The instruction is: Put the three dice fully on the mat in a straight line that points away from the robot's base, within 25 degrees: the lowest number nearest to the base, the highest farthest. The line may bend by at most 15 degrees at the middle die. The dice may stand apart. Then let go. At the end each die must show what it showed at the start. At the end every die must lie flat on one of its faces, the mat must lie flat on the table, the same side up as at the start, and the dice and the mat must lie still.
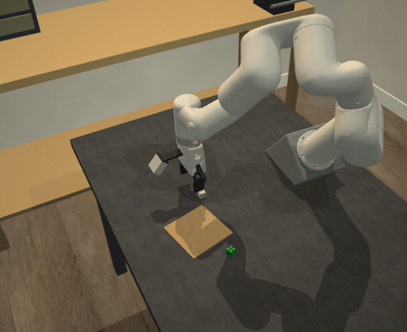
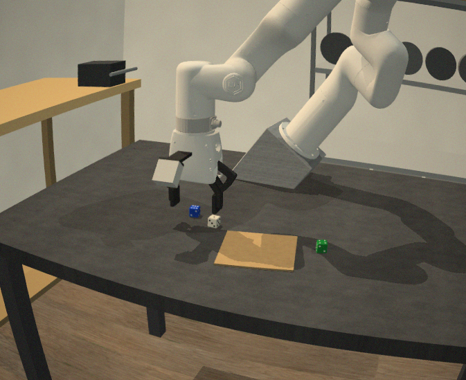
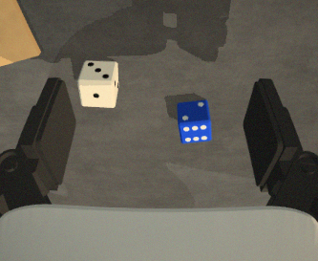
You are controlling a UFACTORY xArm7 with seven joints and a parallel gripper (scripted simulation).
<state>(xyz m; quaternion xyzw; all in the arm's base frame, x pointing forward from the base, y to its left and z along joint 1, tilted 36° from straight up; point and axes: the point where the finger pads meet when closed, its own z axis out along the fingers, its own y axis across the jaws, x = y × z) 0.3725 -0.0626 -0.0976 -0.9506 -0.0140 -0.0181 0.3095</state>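
Right now my hand is 20 mm past the white die, 30 mm to the right of it and 40 mm above it. Also, from my hand: green die (10 mm ahead, 270 mm to the left, 40 mm below); then tan square mat (50 mm ahead, 160 mm to the left, 50 mm below); then blue die (50 mm behind, 20 mm to the right, 40 mm below).
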